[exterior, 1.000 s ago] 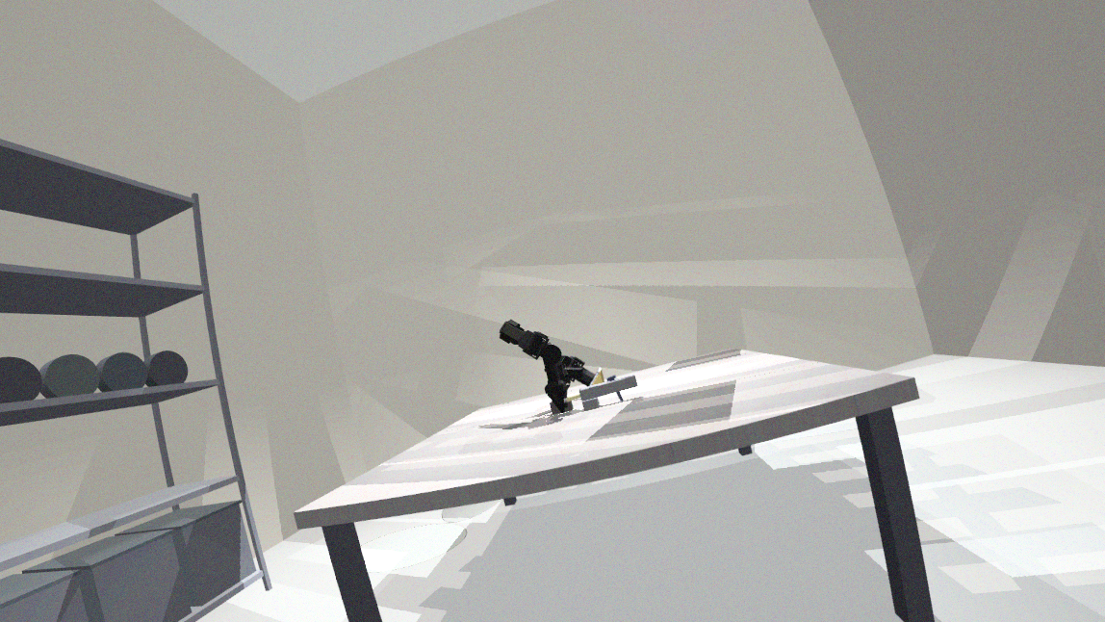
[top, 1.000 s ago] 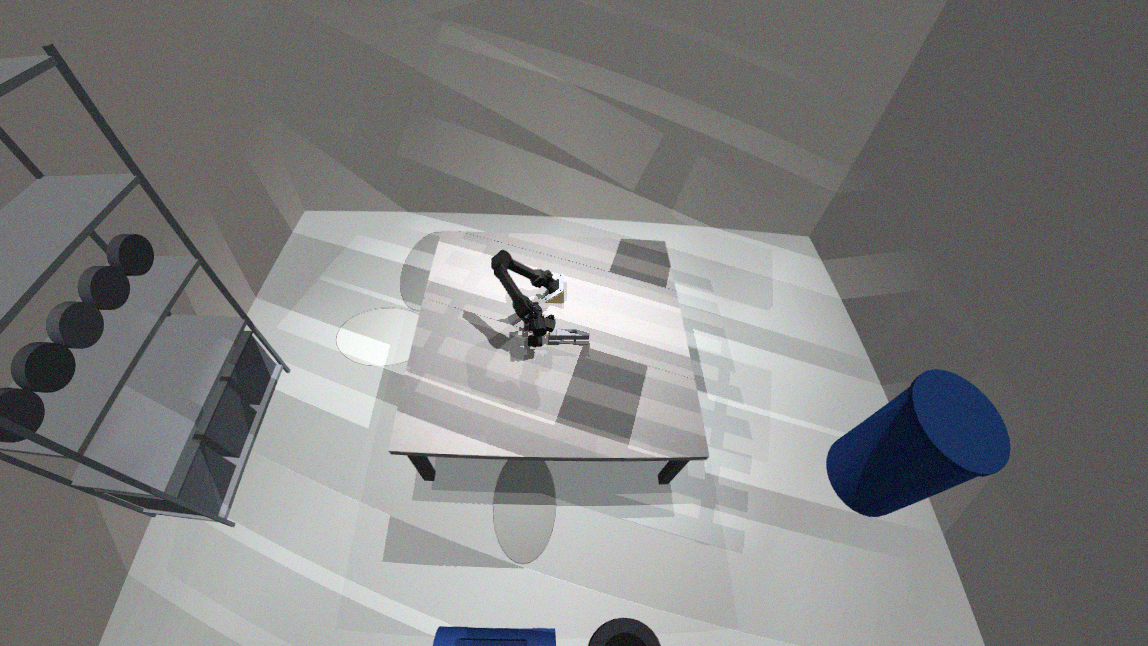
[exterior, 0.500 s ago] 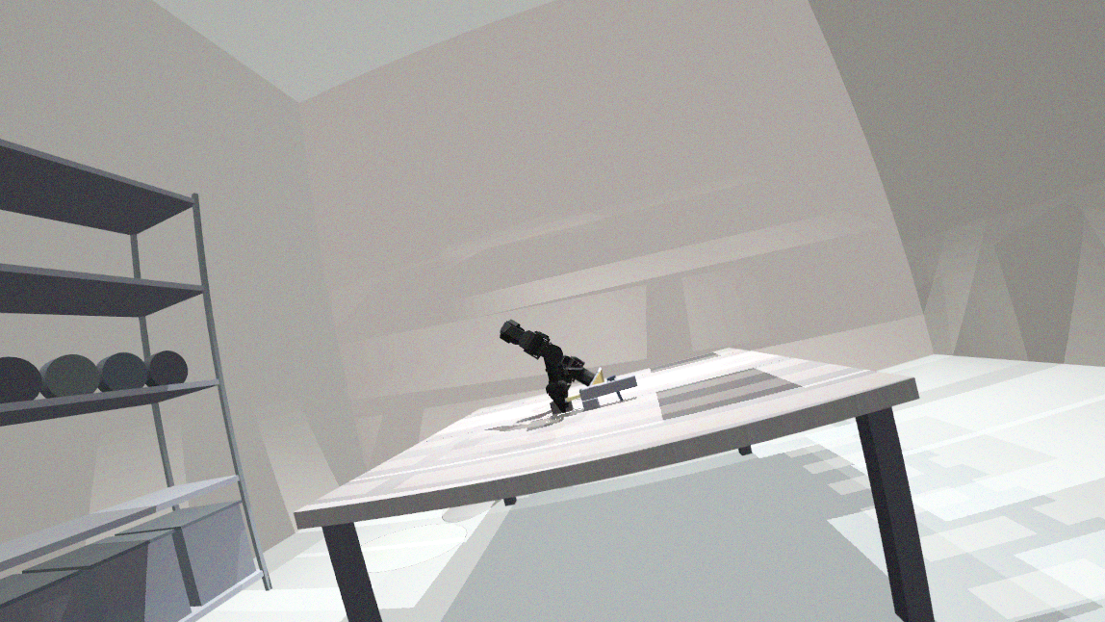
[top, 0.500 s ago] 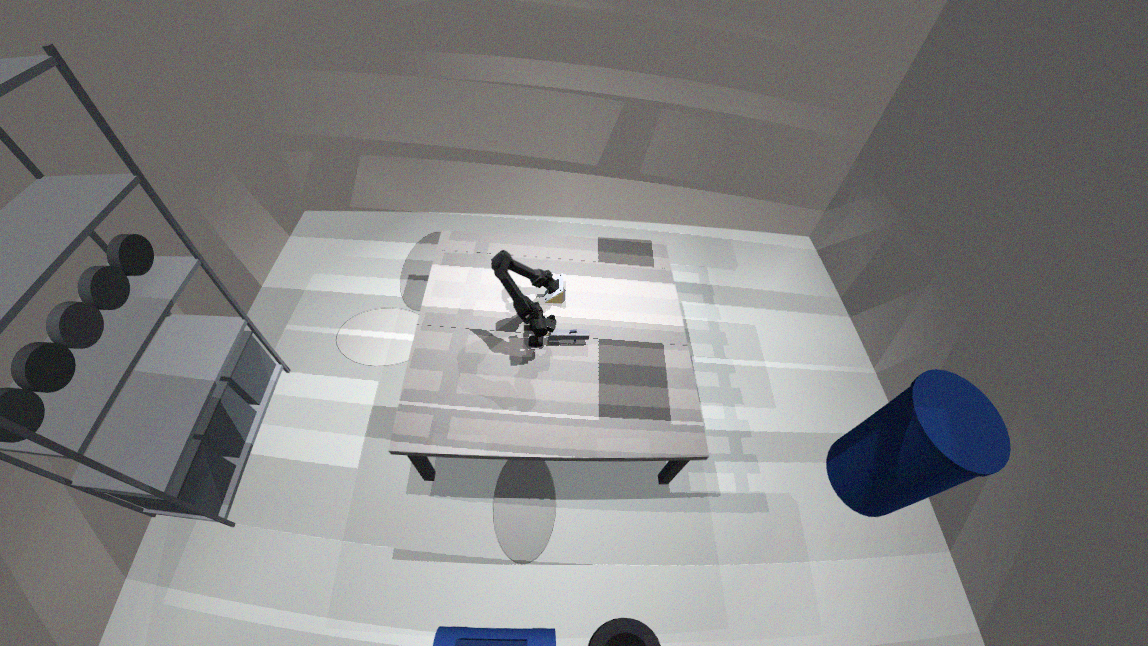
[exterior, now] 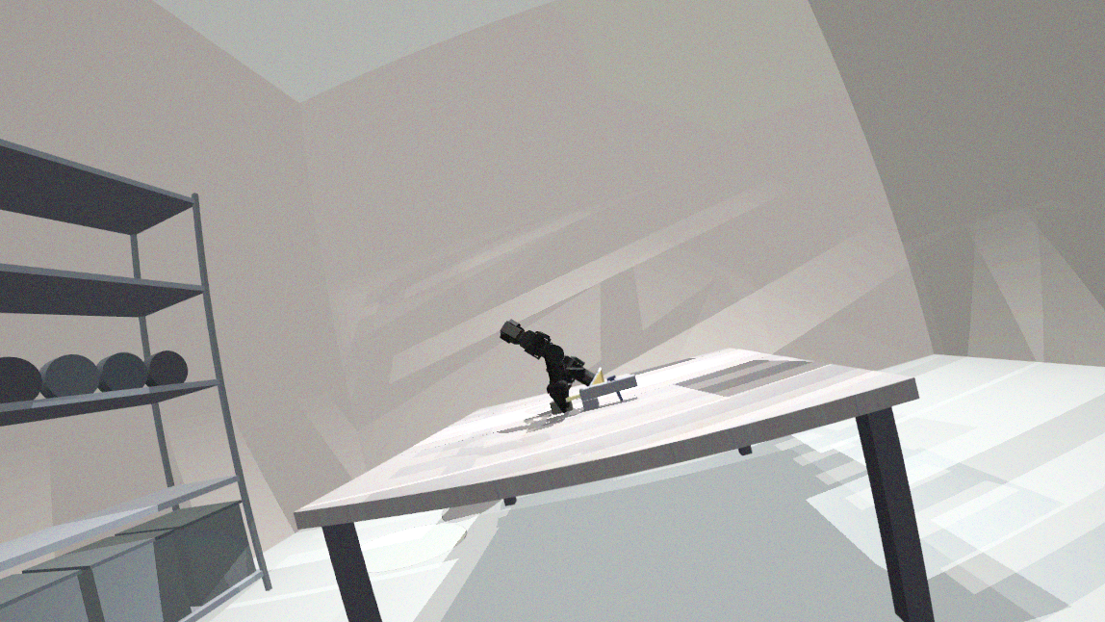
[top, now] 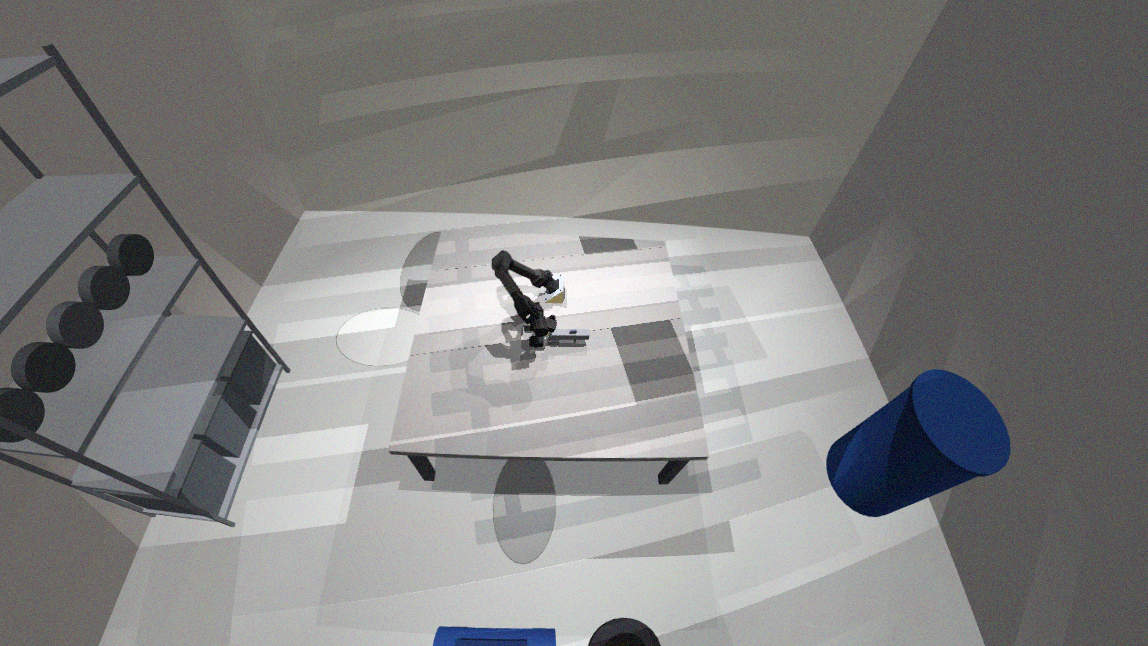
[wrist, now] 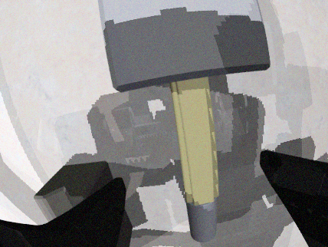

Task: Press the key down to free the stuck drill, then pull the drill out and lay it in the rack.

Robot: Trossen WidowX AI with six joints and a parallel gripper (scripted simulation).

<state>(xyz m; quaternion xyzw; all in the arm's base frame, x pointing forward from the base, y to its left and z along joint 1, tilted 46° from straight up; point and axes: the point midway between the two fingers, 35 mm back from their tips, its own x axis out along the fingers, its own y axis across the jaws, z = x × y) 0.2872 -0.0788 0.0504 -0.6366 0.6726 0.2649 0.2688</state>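
My gripper tip is now 40 mm to the right of the drill and 30 mm below it. Round my gripper tip: rack (80 mm behind, 20 mm to the right, 10 mm above); grey housing (140 mm to the left, 30 mm above).
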